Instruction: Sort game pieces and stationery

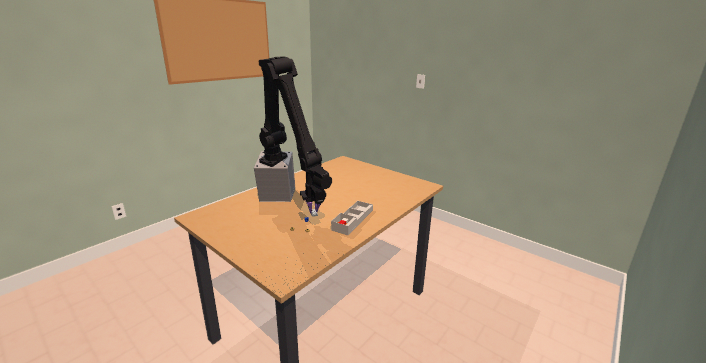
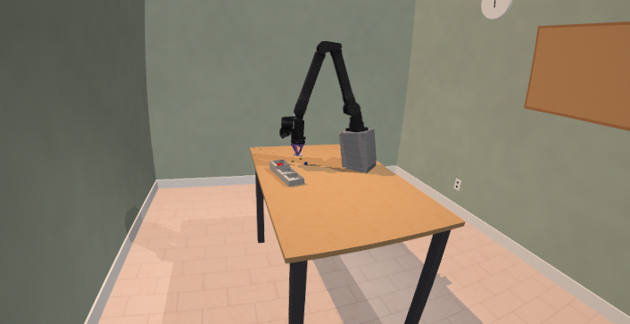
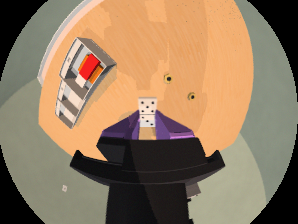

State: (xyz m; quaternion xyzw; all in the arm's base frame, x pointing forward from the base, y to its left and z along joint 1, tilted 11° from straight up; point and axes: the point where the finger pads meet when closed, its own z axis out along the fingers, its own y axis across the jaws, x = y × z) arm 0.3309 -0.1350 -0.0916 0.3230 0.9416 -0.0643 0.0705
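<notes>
Now: hand 13 cm short of the grey bin row, 13 cm to the right of it and 5 cm above it. The rest, counted from my hand: red piece: 12 cm ahead, 5 cm to the left, 5 cm below; then white domino: 1 cm below; then blue piece: 5 cm behind, 1 cm to the left, 6 cm below.
</notes>
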